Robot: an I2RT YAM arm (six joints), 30 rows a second.
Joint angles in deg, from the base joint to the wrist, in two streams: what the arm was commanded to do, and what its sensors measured. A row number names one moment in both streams.
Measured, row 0:
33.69 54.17 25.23 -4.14 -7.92 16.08
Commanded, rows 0 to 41:
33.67 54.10 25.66 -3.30 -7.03 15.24
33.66 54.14 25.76 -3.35 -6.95 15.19
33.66 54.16 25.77 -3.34 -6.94 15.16
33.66 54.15 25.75 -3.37 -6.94 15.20
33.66 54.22 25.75 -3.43 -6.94 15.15
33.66 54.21 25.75 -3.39 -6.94 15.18
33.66 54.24 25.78 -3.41 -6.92 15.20
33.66 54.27 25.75 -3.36 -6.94 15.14
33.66 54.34 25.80 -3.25 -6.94 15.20
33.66 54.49 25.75 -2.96 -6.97 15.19
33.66 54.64 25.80 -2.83 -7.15 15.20
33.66 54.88 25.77 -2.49 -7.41 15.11
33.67 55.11 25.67 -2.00 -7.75 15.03
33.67 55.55 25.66 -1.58 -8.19 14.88
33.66 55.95 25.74 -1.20 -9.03 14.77
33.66 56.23 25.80 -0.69 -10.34 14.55
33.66 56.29 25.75 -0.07 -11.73 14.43
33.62 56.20 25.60 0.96 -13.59 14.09
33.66 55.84 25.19 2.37 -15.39 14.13
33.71 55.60 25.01 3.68 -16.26 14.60
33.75 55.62 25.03 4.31 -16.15 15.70
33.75 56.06 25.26 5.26 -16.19 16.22
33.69 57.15 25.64 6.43 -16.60 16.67
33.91 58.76 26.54 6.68 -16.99 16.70
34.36 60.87 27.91 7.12 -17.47 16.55
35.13 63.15 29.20 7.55 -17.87 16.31
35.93 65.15 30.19 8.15 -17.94 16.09
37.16 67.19 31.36 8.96 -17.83 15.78
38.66 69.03 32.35 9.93 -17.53 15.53
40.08 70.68 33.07 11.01 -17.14 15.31
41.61 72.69 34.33 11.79 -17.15 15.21
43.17 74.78 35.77 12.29 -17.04 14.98
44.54 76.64 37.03 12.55 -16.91 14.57
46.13 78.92 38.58 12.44 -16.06 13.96
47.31 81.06 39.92 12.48 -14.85 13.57
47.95 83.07 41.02 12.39 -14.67 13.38
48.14 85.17 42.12 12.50 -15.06 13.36
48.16 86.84 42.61 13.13 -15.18 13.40
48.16 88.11 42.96 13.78 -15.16 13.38
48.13 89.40 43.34 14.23 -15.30 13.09
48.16 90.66 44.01 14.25 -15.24 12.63
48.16 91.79 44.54 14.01 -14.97 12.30
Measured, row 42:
47.97 89.86 43.31 12.19 -15.57 13.56
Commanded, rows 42 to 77:
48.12 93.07 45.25 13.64 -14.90 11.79
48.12 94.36 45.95 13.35 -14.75 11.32
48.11 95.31 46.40 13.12 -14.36 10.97
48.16 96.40 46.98 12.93 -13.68 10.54
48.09 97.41 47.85 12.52 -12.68 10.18
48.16 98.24 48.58 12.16 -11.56 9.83
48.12 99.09 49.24 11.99 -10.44 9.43
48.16 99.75 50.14 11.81 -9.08 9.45
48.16 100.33 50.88 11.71 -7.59 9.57
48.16 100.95 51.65 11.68 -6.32 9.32
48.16 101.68 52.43 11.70 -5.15 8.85
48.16 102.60 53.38 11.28 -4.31 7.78
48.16 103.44 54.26 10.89 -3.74 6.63
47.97 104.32 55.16 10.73 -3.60 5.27
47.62 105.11 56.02 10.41 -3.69 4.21
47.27 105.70 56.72 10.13 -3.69 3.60
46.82 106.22 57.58 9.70 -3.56 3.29
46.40 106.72 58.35 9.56 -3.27 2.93
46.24 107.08 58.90 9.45 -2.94 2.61
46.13 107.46 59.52 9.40 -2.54 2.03
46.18 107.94 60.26 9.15 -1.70 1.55
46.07 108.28 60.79 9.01 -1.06 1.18
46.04 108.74 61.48 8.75 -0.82 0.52
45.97 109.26 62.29 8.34 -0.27 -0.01
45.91 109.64 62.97 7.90 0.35 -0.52
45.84 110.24 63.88 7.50 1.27 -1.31
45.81 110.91 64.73 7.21 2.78 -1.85
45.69 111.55 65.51 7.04 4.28 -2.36
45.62 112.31 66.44 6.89 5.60 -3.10
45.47 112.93 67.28 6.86 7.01 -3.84
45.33 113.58 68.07 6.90 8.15 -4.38
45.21 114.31 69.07 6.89 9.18 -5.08
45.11 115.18 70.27 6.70 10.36 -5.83
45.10 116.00 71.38 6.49 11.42 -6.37
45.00 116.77 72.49 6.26 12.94 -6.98
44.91 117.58 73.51 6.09 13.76 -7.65
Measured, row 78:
45.01 116.27 71.44 5.58 8.91 -4.56
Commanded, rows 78 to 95:
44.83 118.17 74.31 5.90 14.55 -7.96
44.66 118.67 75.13 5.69 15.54 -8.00
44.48 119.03 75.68 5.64 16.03 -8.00
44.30 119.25 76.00 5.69 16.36 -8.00
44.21 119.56 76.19 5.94 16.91 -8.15
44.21 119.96 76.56 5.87 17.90 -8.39
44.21 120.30 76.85 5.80 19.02 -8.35
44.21 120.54 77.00 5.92 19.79 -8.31
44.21 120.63 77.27 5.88 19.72 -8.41
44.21 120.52 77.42 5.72 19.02 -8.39
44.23 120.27 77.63 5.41 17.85 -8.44
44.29 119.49 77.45 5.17 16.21 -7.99
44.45 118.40 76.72 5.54 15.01 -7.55
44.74 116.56 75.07 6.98 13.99 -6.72
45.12 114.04 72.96 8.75 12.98 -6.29
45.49 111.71 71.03 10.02 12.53 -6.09
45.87 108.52 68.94 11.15 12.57 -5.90
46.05 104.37 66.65 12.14 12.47 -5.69
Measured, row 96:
45.43 110.43 69.89 6.70 14.24 -7.20
